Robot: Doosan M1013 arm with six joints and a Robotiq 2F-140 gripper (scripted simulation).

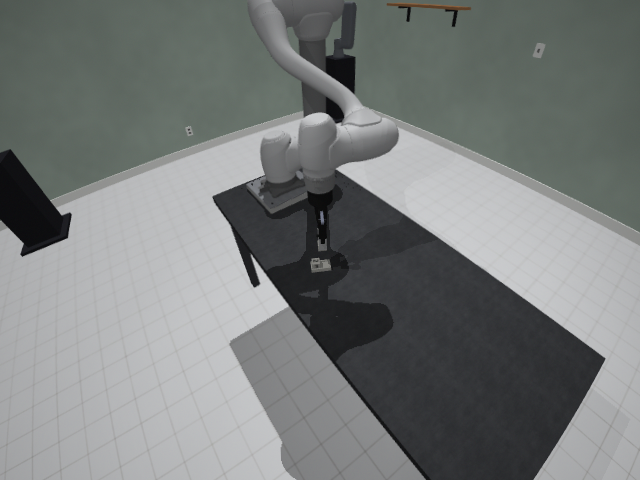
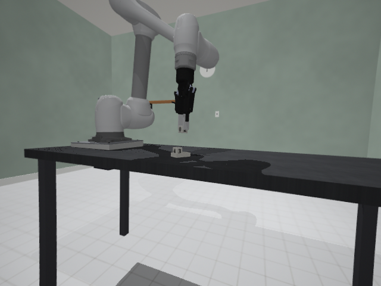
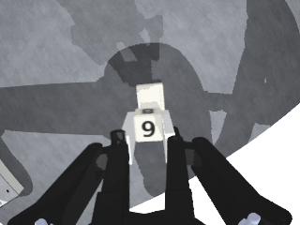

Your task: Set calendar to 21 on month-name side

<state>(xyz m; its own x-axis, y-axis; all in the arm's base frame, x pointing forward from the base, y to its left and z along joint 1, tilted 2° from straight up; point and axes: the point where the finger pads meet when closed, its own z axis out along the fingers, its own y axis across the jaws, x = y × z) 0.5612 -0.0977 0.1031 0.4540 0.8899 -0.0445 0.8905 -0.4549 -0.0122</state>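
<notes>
My gripper is now 10 mm to the left of the white tray and 140 mm above it. Also, from my hand: cube: 30 mm below.
</notes>
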